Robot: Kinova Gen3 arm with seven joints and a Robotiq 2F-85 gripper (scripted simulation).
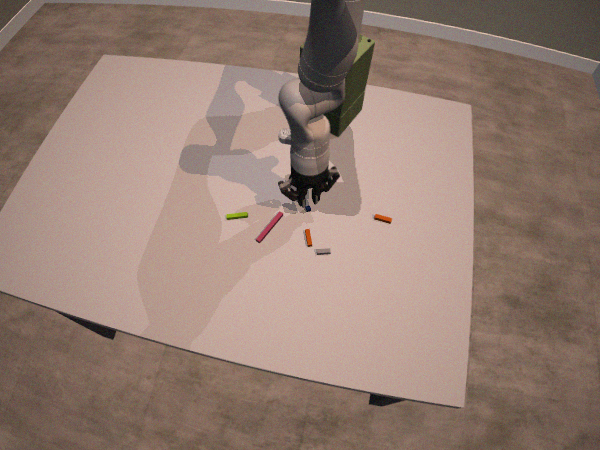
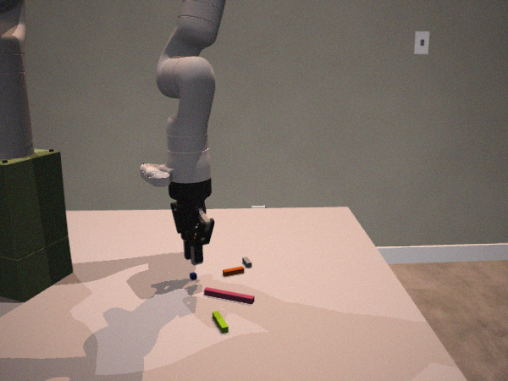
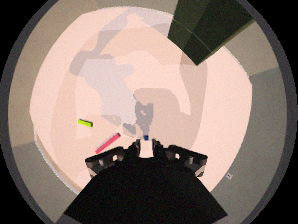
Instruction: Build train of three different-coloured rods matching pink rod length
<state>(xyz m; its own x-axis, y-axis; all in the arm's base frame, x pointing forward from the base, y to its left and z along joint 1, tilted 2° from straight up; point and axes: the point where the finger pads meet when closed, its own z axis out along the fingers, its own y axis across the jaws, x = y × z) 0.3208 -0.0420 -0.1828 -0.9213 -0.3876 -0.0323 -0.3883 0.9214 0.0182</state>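
My hand is 50 mm above the blue rod. Round my hand: grey rod 110 mm ahead, 40 mm to the left, 50 mm below; then pink rod 50 mm ahead, 90 mm to the right, 50 mm below; then lime rod 30 mm ahead, 170 mm to the right, 50 mm below.
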